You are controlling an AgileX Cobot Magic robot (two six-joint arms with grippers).
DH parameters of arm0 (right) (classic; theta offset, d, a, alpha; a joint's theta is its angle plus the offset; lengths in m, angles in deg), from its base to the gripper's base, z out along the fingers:
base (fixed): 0 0 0 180
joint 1: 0 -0.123 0 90
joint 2: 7.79 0 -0.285 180
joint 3: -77.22 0 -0.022 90
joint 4: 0 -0.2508 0 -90
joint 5: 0 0 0.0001 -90
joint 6: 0 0.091 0 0
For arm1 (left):
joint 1: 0 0.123 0 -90
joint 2: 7.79 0 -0.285 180
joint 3: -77.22 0 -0.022 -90
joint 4: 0 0.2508 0 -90
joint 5: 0 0 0.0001 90
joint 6: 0 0.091 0 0
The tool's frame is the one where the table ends.
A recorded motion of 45 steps. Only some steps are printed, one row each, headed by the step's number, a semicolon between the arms.
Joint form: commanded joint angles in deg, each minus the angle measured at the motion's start. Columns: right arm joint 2, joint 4, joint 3, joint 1, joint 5, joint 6; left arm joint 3, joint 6, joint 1, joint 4, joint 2, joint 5.
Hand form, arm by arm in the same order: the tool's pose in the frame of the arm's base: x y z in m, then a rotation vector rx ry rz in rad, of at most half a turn. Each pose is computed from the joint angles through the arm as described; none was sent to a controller.
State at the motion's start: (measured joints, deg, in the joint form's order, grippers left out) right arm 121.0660 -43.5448 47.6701 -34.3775 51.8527 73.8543; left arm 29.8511 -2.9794 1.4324 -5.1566 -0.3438 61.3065
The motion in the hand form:
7: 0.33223 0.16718 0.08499 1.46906 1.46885 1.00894; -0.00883 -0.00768 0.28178 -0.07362 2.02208 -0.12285
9: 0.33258 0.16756 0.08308 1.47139 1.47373 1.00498; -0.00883 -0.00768 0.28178 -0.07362 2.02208 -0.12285
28: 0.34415 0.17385 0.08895 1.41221 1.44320 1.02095; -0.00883 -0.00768 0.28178 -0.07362 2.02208 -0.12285
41: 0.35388 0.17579 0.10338 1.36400 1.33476 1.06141; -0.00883 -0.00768 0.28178 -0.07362 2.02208 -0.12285
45: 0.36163 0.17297 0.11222 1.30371 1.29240 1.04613; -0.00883 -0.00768 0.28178 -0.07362 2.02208 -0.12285
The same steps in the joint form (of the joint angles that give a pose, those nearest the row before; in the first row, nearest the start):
7: 1.20 1.15 1.83 0.23 -0.12 0.00; -0.17 0.17 0.29 -0.17 -0.23 -0.06
9: 1.55 1.14 2.01 0.23 -0.29 0.00; -0.17 0.17 0.29 -0.17 -0.23 -0.06
28: 2.58 0.97 5.10 0.23 1.43 -2.52; -0.17 0.17 0.29 -0.17 -0.23 -0.06
41: 2.58 -0.11 7.45 0.23 6.02 -3.44; -0.17 0.17 0.29 -0.17 -0.23 -0.06
45: 2.58 -0.29 8.94 0.97 8.42 -6.53; -0.17 0.17 0.29 -0.17 -0.23 -0.06

